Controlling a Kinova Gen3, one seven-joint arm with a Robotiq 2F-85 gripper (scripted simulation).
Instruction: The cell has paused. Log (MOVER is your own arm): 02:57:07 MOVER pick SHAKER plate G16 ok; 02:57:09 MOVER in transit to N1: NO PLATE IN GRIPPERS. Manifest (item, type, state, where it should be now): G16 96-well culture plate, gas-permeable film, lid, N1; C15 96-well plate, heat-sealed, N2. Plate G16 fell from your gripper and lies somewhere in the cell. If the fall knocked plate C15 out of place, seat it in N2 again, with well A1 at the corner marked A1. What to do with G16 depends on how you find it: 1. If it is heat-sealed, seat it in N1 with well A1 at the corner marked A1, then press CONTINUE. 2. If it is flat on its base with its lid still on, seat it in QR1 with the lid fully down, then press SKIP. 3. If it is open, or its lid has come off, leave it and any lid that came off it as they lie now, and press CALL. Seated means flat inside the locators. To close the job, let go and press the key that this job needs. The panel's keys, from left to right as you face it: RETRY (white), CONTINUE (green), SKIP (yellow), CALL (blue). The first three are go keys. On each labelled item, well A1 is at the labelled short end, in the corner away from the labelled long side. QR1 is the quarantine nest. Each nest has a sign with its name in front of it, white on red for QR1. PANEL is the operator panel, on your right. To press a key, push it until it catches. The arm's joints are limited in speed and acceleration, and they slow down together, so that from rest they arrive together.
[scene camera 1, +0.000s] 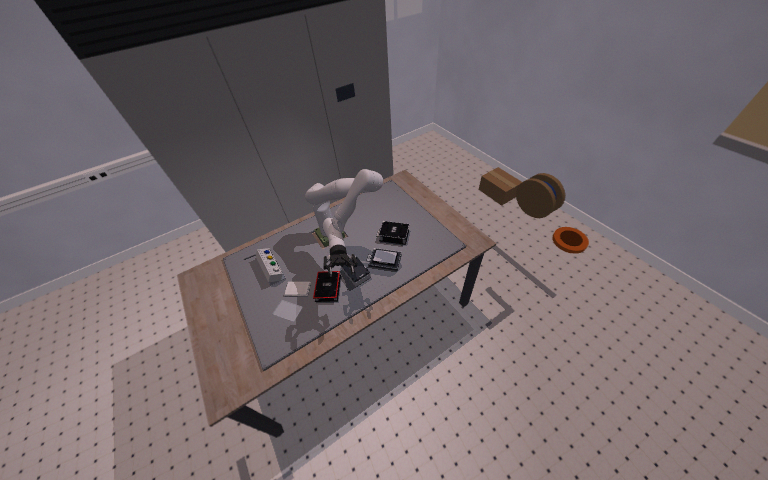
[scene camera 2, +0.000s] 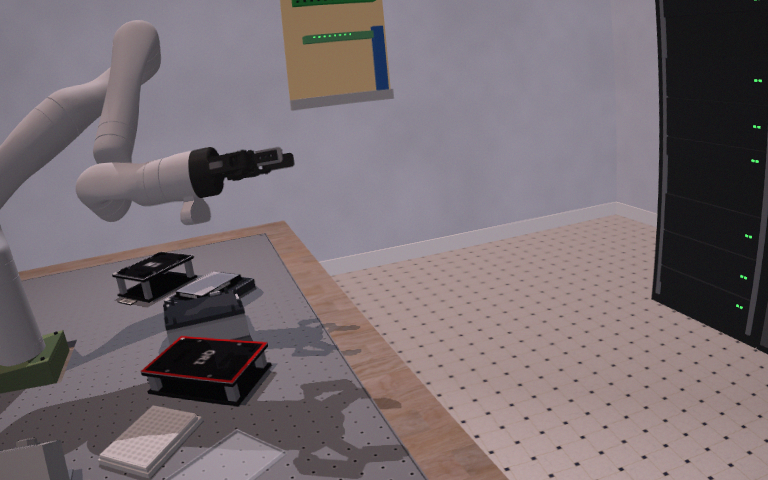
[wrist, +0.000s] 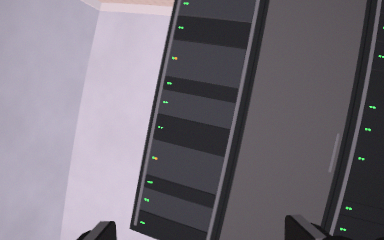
Labels:
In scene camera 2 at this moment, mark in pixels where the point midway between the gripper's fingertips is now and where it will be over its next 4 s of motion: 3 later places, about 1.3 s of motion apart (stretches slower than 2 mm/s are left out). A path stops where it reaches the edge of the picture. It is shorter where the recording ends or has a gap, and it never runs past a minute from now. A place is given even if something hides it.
The gripper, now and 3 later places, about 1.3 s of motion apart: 288, 156; 268, 193; 241, 232; 217, 269

